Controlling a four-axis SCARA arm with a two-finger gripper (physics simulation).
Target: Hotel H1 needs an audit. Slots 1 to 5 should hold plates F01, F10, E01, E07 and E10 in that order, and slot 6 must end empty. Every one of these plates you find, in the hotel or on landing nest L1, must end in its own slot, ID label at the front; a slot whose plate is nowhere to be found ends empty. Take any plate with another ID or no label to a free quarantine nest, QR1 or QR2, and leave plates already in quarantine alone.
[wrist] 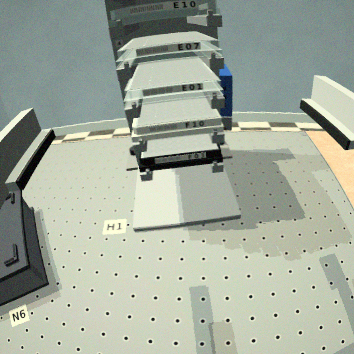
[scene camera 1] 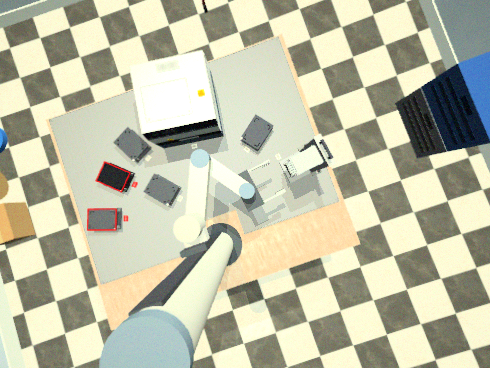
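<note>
Hotel H1 stands at the table's right side. In the wrist view, from bottom to top, it holds a black plate with a dim label like F01, then plate F10, plate E01, plate E07 and plate E10, labels facing the camera. The hotel's top is cut off there; a white plate surface shows on it in the scene view, label unreadable. My gripper is open and empty, in front of the hotel. Two red-rimmed nests stand at left; one looks black inside.
Dark nest N6 stands left of the hotel in the wrist view. Other dark nests stand left of the arm. A large white machine stands at the back. L1's label cannot be read.
</note>
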